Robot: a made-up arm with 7 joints.
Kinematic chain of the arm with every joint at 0, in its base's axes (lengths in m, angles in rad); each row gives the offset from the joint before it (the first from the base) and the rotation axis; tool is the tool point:
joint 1: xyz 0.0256 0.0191 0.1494 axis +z
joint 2: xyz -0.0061 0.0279 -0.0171 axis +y
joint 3: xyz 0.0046 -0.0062 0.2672 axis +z
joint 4: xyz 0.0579 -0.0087 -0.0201 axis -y
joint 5: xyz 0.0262 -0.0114 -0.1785 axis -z
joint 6: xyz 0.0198 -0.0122 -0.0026 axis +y
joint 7: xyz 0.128 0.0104 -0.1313 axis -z
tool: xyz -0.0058 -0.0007 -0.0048
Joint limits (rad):
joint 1: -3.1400..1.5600
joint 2: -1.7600..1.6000
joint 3: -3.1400..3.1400
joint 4: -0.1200..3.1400
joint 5: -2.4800..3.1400
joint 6: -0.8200..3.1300
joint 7: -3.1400..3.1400
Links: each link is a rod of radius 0.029 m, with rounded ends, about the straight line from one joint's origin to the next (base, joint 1, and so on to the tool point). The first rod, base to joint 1, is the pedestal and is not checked.
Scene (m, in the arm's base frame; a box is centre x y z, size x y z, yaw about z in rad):
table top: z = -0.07
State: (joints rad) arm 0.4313 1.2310 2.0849 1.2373 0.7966 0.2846 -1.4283
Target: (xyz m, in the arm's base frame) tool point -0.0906 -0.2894 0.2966
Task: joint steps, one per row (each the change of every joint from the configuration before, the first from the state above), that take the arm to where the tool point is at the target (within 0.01 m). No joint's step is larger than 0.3 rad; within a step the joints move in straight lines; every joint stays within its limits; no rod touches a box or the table.
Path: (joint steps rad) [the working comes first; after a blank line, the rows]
Joints at the target: 1.4419 0.3854 3.1048 0.8586 0.7867 0.7456 -1.4277
Straight joint move there: clear.

1: 0.2526 -0.2114 0.2550 -0.0947 -0.0025 0.1152 0.0002
2: 0.2527 -0.2114 0.2549 -0.0946 -0.0025 0.1153 0.0001
3: 0.2526 -0.2114 0.2550 -0.0947 -0.0024 0.1152 0.0002
4: 0.2527 -0.2114 0.2550 -0.0947 -0.0025 0.1153 0.0001

